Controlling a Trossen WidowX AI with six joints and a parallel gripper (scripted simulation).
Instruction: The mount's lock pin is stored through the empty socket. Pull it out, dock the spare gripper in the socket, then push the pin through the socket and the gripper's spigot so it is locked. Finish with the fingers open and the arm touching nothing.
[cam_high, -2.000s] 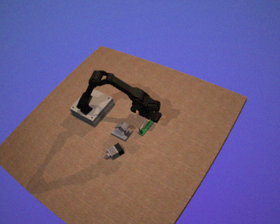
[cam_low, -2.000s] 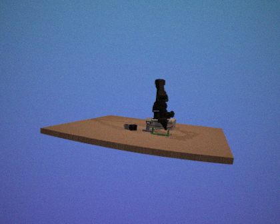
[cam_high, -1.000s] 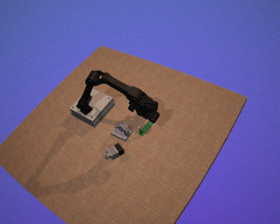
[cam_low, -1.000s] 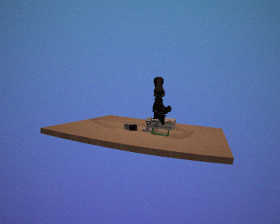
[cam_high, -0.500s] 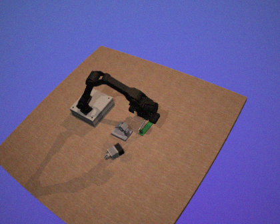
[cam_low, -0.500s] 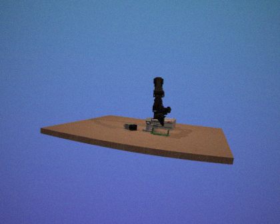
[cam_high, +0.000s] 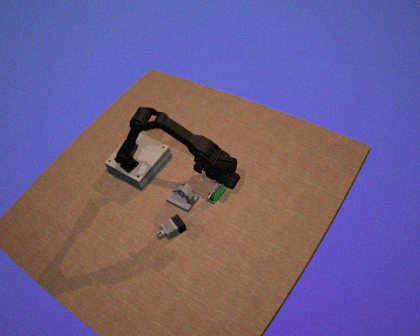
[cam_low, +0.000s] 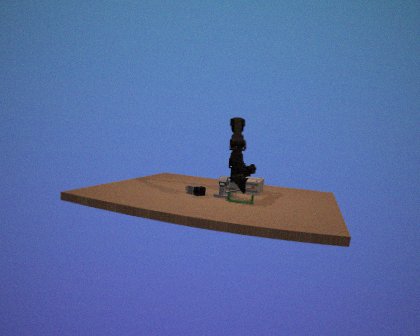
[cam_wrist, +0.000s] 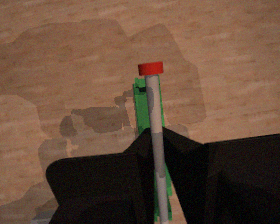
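Right now my gripper tip is 2 cm to the left of the green rack and 2 cm above it. The rest, counted from my gripper tip: spare gripper (2 cm behind, 29 cm to the right, 3 cm below); grey mount (8 cm behind, 14 cm to the right, 1 cm above).
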